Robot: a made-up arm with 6 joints. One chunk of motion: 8 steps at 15 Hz.
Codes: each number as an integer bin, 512 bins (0 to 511) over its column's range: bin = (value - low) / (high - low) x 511, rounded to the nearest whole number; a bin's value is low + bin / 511 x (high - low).
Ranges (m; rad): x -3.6..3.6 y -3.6..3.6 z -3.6..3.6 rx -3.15..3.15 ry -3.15..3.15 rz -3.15..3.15
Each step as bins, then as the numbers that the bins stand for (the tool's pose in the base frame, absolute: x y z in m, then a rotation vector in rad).
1 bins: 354 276 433 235 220 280
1 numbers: 1.3879 0.2888 2.5010 -0.2527 -0.4377 0.3021
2 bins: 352 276 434 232 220 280
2 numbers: 1.3597 0.2888 2.5151 -0.2897 -0.4377 0.3021
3 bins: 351 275 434 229 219 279
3 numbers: 1.3456 0.2748 2.5151 -0.3267 -0.4500 0.2897
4 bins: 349 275 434 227 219 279
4 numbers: 1.3174 0.2748 2.5151 -0.3514 -0.4500 0.2897
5 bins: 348 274 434 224 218 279
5 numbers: 1.3033 0.2607 2.5151 -0.3884 -0.4623 0.2897
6 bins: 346 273 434 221 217 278
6 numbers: 1.2751 0.2466 2.5151 -0.4253 -0.4747 0.2774
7 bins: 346 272 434 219 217 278
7 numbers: 1.2751 0.2325 2.5151 -0.4500 -0.4747 0.2774
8 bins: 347 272 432 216 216 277
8 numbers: 1.2892 0.2325 2.4869 -0.4870 -0.4870 0.2651
